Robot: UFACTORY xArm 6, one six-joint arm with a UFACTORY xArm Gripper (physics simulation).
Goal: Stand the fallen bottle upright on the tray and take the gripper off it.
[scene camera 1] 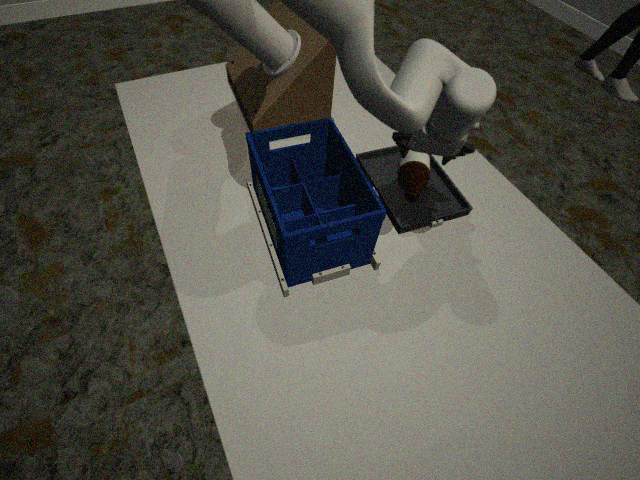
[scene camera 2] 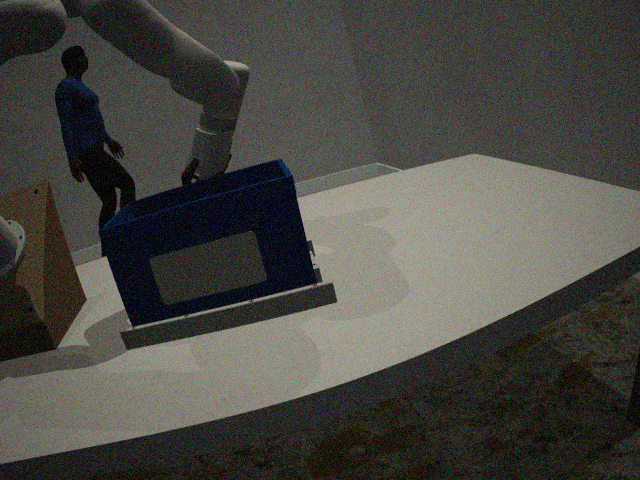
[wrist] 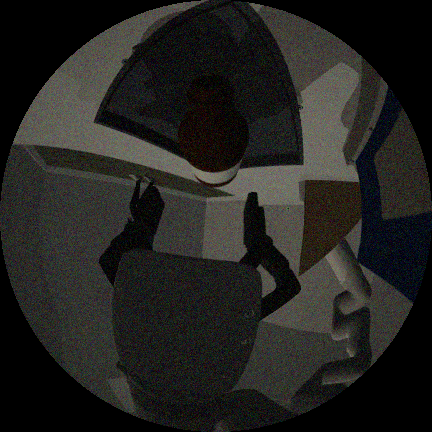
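The brown bottle with a white label lies on its side on the black tray. In scene camera 1 its neck points toward the camera. My gripper is open, with nothing held. In the wrist view the fingertips are at the bottle's base end, with the bottle ahead of them. In scene camera 1 the label shows between the fingers, partly covered by the gripper; contact cannot be told. In scene camera 2 the crate hides the bottle, the tray and part of the fingertips.
A tall blue divided crate stands close beside the tray. Pale rails border the crate. A brown wedge-shaped block stands behind it. A person stands beyond the table.
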